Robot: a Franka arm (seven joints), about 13 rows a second.
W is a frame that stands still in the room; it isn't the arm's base.
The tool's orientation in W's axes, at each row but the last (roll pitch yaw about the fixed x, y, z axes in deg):
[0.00, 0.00, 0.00]
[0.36, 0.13, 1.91]
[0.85, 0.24, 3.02]
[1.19, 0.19, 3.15]
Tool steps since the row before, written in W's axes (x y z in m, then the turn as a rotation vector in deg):
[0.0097, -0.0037, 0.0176, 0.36, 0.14, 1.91]
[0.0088, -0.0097, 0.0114, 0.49, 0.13, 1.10]
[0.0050, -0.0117, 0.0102, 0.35, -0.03, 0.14]
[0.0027, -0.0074, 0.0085, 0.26, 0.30, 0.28]
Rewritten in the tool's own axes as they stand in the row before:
[0.0097, -0.0037, 0.0176, 0.36, 0.14, 1.91]
[0.0084, -0.0099, 0.0115, 0.49, 0.12, 1.10]
[0.0043, -0.0118, 0.0104, 0.35, -0.05, 0.14]
[0.0023, -0.0074, 0.0087, 0.28, 0.29, 0.27]

